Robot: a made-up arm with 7 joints. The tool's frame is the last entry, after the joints.
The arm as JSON. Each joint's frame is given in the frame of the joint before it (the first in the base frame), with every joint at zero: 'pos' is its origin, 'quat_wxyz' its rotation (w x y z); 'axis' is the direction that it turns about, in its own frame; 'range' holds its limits. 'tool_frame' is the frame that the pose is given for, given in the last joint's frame.
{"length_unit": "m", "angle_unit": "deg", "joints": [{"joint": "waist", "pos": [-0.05, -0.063, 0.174], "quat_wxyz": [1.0, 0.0, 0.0, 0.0], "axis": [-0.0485, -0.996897, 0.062], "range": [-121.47, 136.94]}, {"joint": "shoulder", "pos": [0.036, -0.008, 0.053], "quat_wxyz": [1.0, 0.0, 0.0, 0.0], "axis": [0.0, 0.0, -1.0], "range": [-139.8, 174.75]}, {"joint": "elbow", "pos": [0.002, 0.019, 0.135], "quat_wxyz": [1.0, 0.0, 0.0, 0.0], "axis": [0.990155, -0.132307, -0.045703], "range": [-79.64, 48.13]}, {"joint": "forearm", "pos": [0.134, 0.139, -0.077], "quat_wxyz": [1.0, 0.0, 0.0, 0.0], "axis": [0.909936, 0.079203, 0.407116], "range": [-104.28, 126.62]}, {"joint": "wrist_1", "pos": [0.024, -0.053, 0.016], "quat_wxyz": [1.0, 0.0, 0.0, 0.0], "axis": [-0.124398, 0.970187, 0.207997], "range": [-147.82, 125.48]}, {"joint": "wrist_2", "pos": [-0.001, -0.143, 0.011], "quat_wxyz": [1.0, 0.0, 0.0, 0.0], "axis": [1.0, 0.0, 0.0], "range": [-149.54, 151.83]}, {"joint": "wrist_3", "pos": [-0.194, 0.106, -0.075], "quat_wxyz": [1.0, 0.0, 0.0, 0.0], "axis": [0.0, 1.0, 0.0], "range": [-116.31, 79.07]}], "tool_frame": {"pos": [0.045, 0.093, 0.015], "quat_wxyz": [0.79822, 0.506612, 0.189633, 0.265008]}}
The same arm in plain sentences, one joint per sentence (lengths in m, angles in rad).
The arm has seven revolute joints in a row. What follows holds with every joint at zero, and every direction is one of the base frame's.
The first joint is mounted 0.05 m along -x and 0.063 m along -y and 0.174 m along +z from the base frame's origin and turns about the direction (-0.0485, -0.996897, 0.062), from -2.1201 to 2.3901 rad.
The second joint is mounted 0.036 m along +x and 0.008 m along -y and 0.053 m along +z from the first joint and turns about -z, from -2.44 to 3.05 rad.
The third joint is mounted 0.002 m along +x and 0.019 m along +y and 0.135 m along +z from the second joint and turns about the direction (0.990157, -0.132294, -0.045698), from -1.39 to 0.84 rad.
The fourth joint is mounted 0.134 m along +x and 0.139 m along +y and 0.077 m along -z from the third joint and turns about the direction (0.909936, 0.079203, 0.407116), from -1.82 to 2.2099 rad.
The fifth joint is mounted 0.024 m along +x and 0.053 m along -y and 0.016 m along +z from the fourth joint and turns about the direction (-0.124398, 0.970187, 0.207997), from -2.5799 to 2.19 rad.
The sixth joint is mounted 0.001 m along -x and 0.143 m along -y and 0.011 m along +z from the fifth joint and turns about +x, from -2.61 to 2.6499 rad.
The seventh joint is mounted 0.194 m along -x and 0.106 m along +y and 0.075 m along -z from the sixth joint and turns about +y, from -2.03 to 1.38 rad.
The tool frame, which is the frame that the pose is given for, is mounted 0.045 m along +x and 0.093 m along +y and 0.015 m along +z from the seventh joint; its axes are the base frame's turned by roll 1.1428, pitch 0.0342 and yaw 0.6631 rad (as in URDF: about the fixed x, then y, then z).

